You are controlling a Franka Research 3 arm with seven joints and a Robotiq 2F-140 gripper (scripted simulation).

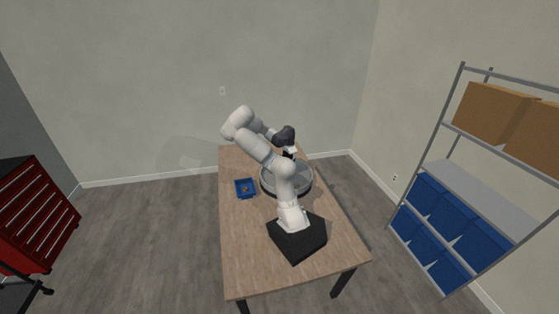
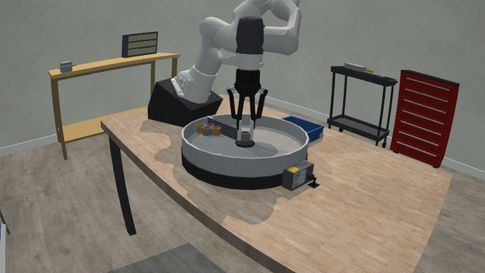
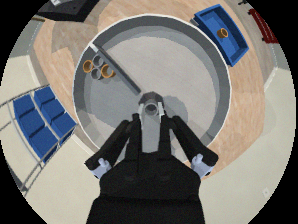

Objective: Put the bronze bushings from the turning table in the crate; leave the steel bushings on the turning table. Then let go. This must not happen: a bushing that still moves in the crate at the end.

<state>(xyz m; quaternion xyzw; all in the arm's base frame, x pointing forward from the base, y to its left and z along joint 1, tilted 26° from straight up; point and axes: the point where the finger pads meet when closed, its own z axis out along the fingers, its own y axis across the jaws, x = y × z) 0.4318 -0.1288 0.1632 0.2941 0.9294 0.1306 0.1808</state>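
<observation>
My gripper is now 50 mm above the grey round turning table. From my hand the other things lie so: grey turning table 10 mm ahead, 60 mm below; then blue crate 40 mm behind, 340 mm to the left, 80 mm below.
</observation>
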